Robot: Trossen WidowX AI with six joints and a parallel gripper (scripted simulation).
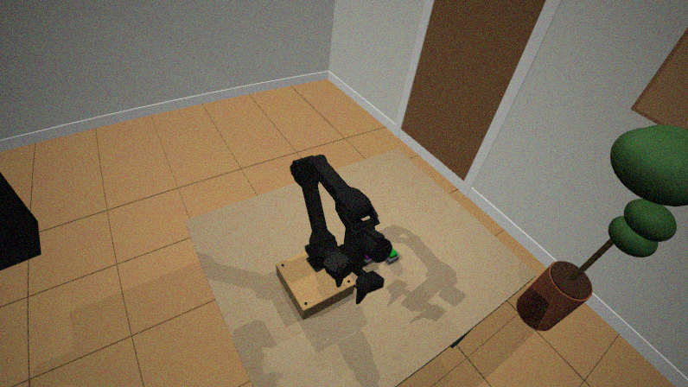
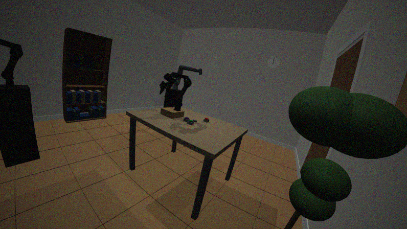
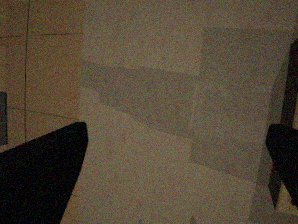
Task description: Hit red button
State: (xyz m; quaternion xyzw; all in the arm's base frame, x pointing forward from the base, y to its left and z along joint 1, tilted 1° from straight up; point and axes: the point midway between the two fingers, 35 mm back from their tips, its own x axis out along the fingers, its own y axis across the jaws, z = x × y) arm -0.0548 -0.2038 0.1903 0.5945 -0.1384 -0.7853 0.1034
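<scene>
Right now the red button is 380 mm ahead of my gripper tip, 370 mm to the left of it and 200 mm below it. From my gripper tip the other things lie so: purple button 250 mm ahead, 160 mm to the left, 200 mm below; green button 330 mm ahead, 110 mm to the left, 200 mm below; small grey block 310 mm ahead, 230 mm to the left, 220 mm below.
</scene>
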